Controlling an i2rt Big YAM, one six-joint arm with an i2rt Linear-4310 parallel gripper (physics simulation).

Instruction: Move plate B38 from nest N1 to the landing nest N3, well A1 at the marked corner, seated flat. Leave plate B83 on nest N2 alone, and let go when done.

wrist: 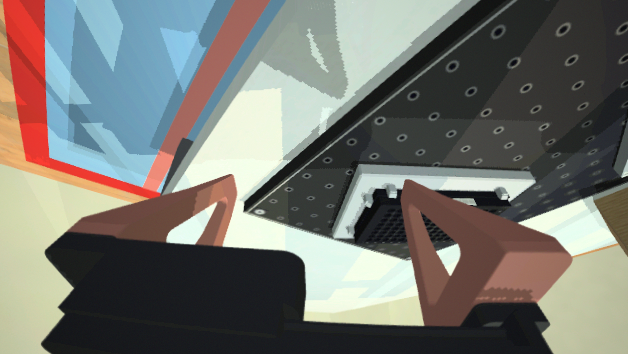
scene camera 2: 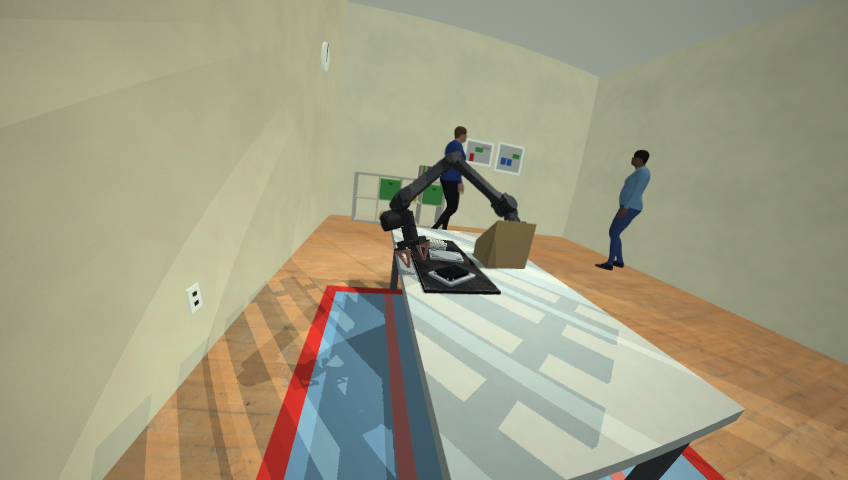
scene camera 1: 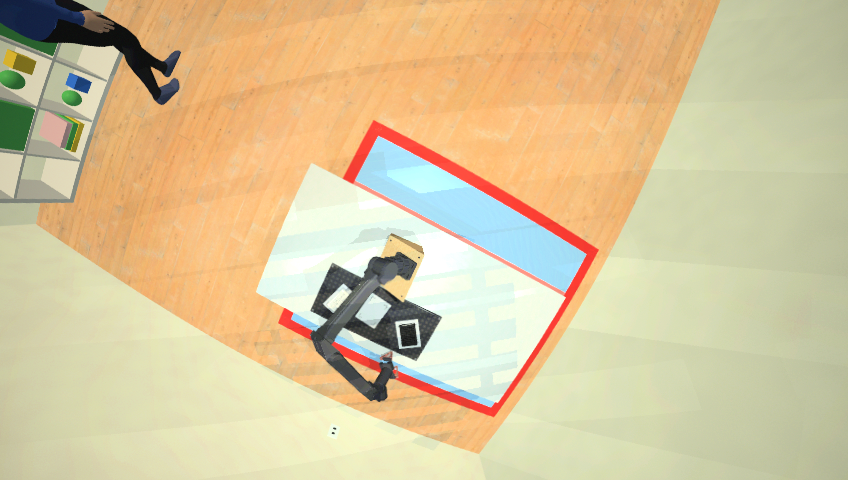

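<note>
A black plate sits in a white nest at the near end of the black perforated board. A pale, flat-looking nest is in the middle. A whitish nest or plate is at the far end. The labels and marked corner are unreadable, so I cannot tell which nest is which. My gripper is open and empty, beyond the board's long edge, beside the black plate's end; its right finger overlaps that nest in the wrist view.
A tan block stands by the arm's base, across the board from the gripper. The arm spans over the board. The table edge runs beneath the gripper. Two people stand away from the table.
</note>
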